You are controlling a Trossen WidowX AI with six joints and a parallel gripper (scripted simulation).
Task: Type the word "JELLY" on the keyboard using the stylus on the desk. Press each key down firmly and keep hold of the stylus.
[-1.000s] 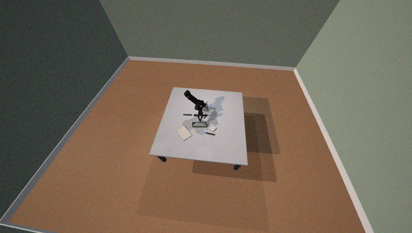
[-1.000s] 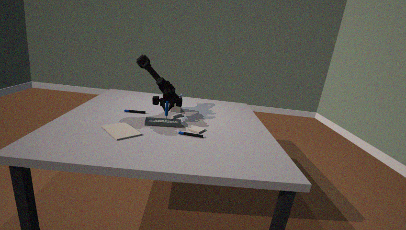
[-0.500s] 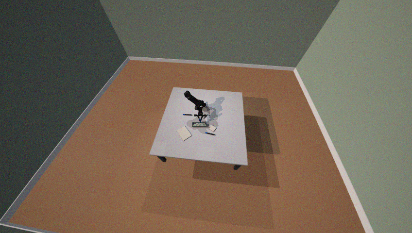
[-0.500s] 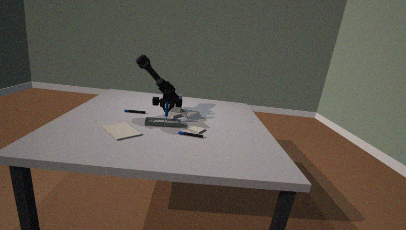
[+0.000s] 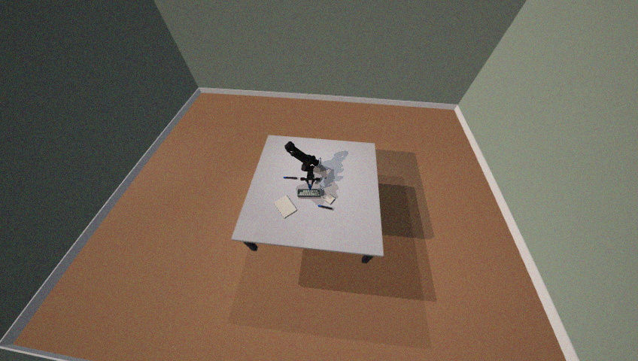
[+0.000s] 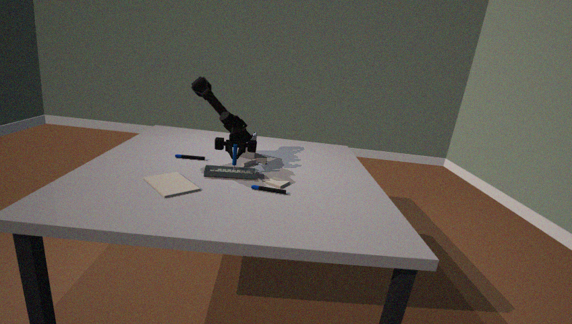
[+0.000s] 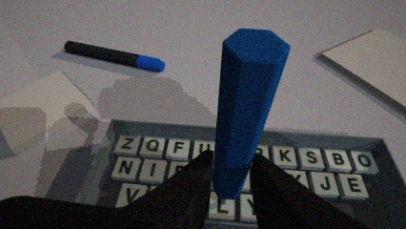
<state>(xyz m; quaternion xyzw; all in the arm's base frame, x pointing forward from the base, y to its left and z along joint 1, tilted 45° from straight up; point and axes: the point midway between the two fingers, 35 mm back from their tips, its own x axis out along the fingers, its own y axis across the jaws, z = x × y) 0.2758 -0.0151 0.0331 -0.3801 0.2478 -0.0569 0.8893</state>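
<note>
My gripper tip is 2 cm above the stylus. From my gripper tip the other things lie so: beige notepad: 22 cm to the right, 18 cm ahead, 7 cm below; white cylinder: 14 cm behind, 6 cm to the left, 6 cm below.
</note>
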